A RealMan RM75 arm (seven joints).
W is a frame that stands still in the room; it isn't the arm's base.
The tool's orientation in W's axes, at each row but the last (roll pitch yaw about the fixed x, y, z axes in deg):
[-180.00, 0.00, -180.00]
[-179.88, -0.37, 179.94]
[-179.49, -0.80, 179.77]
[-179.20, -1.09, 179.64]
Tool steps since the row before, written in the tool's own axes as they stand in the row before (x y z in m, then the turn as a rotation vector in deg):
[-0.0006, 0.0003, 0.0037, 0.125, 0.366, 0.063]
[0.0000, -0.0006, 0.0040, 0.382, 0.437, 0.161]
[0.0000, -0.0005, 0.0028, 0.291, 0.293, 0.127]
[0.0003, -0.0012, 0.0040, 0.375, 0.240, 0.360]
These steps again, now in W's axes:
[0.0006, 0.0003, -0.0037, -0.125, 0.366, -0.063]
[0.0000, -0.0006, -0.0040, -0.383, 0.437, -0.159]
[0.0000, -0.0005, -0.0028, -0.292, 0.293, -0.126]
[-0.0004, -0.0013, -0.0040, -0.380, 0.237, -0.356]

